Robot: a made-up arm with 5 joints.
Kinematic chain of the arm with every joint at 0, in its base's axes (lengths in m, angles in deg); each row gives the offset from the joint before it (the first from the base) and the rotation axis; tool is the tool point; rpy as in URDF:
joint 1: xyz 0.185 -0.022 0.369 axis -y
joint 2: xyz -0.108 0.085 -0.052 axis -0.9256 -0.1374 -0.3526
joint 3: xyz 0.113 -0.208 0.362 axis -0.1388 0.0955 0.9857
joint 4: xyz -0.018 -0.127 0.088 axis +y
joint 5: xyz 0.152 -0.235 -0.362 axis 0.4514 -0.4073 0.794
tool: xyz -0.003 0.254 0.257 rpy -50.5 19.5 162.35
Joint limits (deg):
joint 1: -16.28..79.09
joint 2: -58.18..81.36
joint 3: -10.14..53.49
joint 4: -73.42..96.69
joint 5: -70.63..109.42
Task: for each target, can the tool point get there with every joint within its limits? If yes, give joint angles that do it. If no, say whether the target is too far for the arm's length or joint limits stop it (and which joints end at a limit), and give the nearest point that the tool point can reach.
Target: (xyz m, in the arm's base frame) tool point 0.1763 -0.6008 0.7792
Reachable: yes | joints 46.75 -21.91 45.78 81.99 64.27
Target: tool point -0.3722 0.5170 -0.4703
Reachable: no: joint limits stop it (at a limit: joint 1, joint 2, joint 3, joint 5) | nearest point -0.5441 0.4108 -0.1238 | short by 0.401 m
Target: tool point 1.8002 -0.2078 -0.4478
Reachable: no: too far | nearest point 0.8779 -0.2247 0.0186 | short by 1.034 m
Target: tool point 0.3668 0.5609 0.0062
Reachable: no: joint limits stop it (at a limit: joint 1, joint 2, joint 3, joint 5) | nearest point 0.4342 0.1770 0.0920 | short by 0.399 m
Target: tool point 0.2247 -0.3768 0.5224
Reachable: yes | joints 70.52 -39.00 38.55 67.47 10.92
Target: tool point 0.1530 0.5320 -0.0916
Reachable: no: joint limits stop it (at a limit: joint 1, joint 2, joint 3, joint 4) | nearest point -0.0245 0.2081 0.0897 | short by 0.411 m
